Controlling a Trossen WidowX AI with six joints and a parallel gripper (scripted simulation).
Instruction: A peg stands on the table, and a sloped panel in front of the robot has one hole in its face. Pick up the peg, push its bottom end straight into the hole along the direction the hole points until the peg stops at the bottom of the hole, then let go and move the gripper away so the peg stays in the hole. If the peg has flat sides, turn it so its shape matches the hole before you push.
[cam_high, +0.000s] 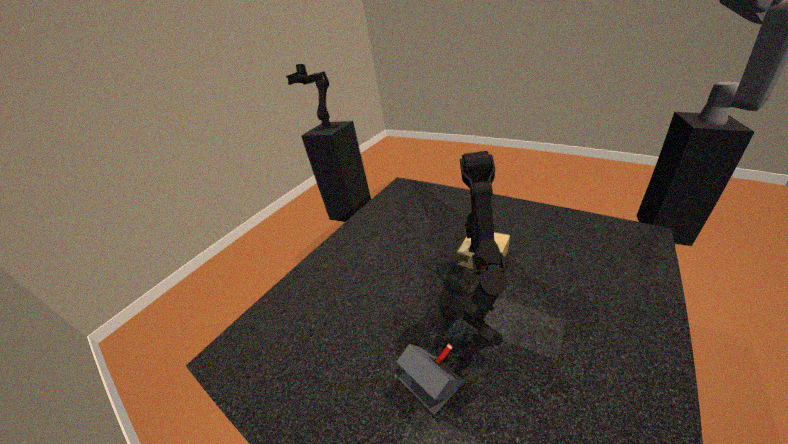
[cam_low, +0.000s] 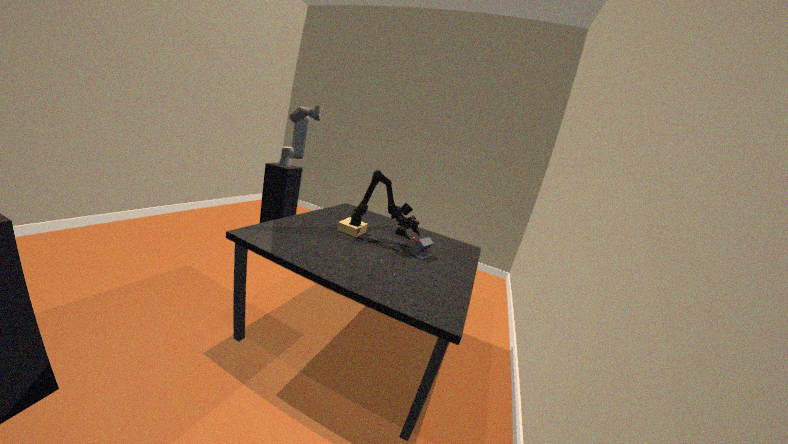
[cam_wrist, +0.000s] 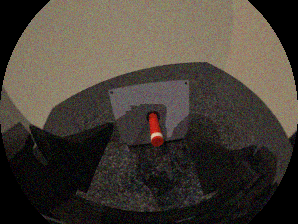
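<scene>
Right now my gripper tip is 10 mm to the left of the red peg, 10 mm short of it and 10 mm above it. From my gripper tip the other things lie so: grey sloped panel 60 mm ahead, 40 mm below, 30 mm to the right.
</scene>
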